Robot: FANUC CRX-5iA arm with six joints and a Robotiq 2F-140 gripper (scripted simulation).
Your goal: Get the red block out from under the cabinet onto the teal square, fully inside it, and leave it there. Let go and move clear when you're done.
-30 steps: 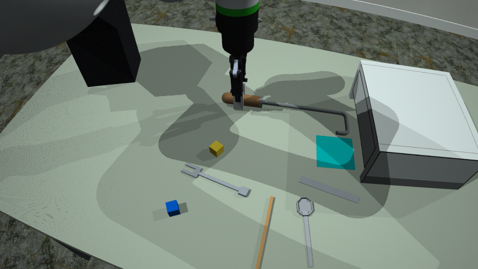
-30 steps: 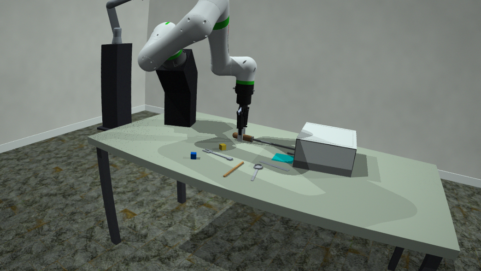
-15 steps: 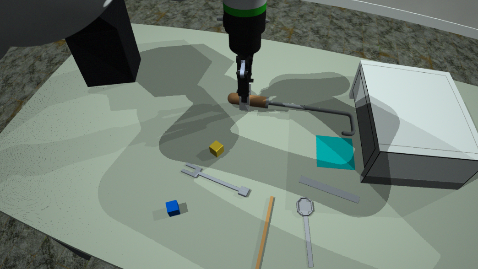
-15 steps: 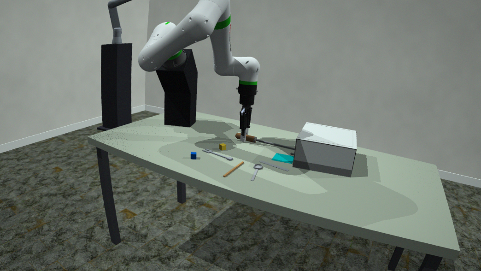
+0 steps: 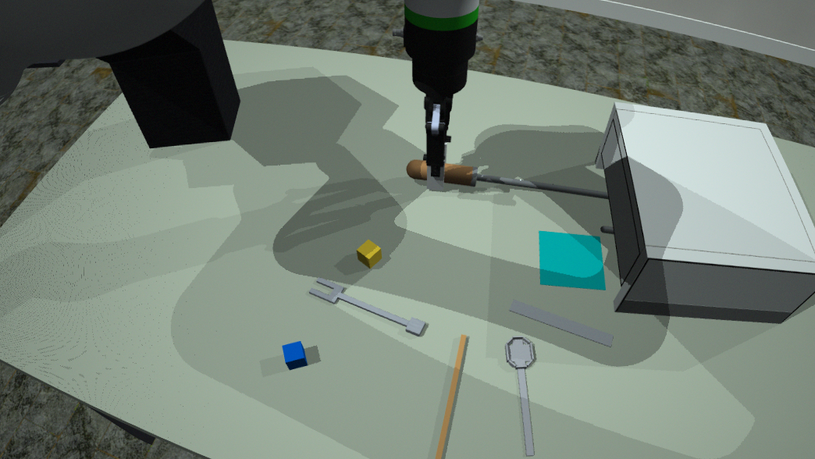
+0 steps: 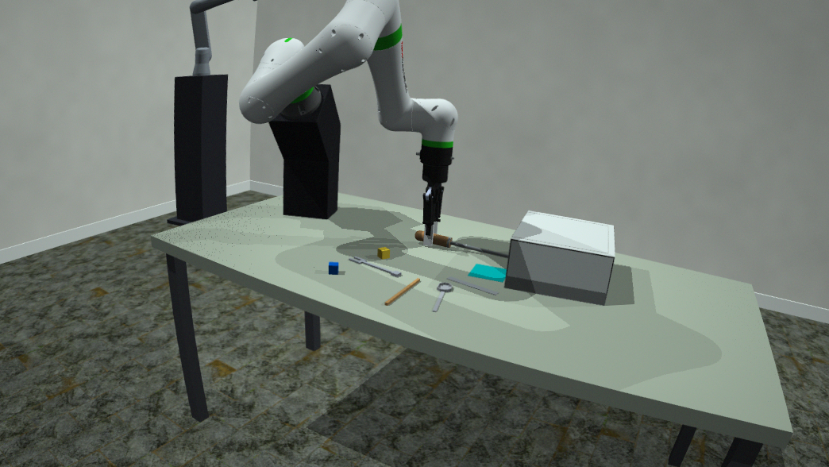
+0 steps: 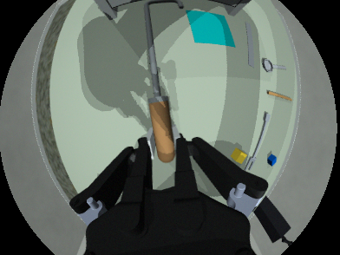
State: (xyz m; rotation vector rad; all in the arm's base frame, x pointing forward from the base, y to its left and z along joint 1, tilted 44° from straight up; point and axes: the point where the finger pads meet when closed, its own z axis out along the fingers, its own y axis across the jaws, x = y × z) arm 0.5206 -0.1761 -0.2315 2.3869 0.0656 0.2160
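Now: the teal square 220 mm ahead of my hand, 140 mm to the right of it and 40 mm below it. Round my hand: yellow cube 170 mm to the right, 80 mm behind, 30 mm below; flat grey bar 250 mm to the right, 200 mm ahead, 40 mm below; grey fork tool 250 mm to the right, 70 mm behind, 30 mm below.
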